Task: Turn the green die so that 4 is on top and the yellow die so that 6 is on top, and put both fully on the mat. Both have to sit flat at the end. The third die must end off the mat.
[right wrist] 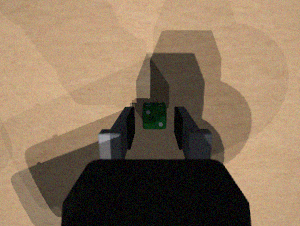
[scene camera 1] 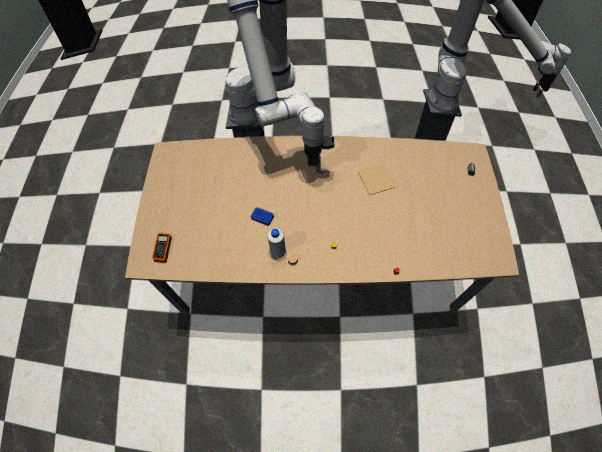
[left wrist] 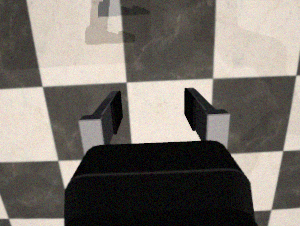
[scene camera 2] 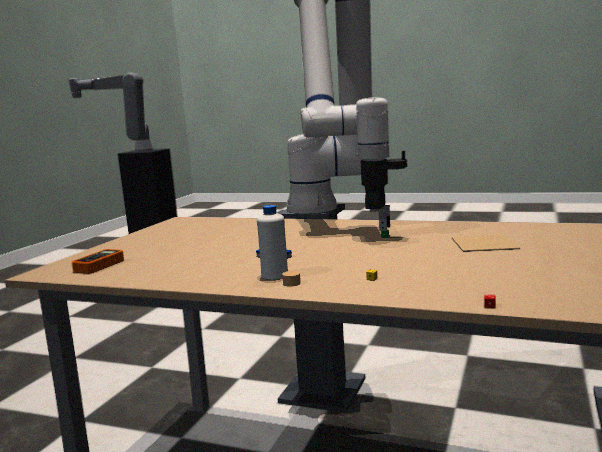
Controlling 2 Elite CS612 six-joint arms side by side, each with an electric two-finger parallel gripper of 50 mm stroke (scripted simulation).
Labels:
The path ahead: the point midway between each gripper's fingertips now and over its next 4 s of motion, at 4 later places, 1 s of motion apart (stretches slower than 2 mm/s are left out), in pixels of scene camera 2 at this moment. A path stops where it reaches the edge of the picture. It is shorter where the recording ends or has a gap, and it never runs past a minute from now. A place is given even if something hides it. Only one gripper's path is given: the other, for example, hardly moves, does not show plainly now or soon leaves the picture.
My right gripper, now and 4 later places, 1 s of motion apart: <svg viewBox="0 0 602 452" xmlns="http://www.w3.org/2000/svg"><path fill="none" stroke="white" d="M384 228L385 236L384 206L427 200L474 203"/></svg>

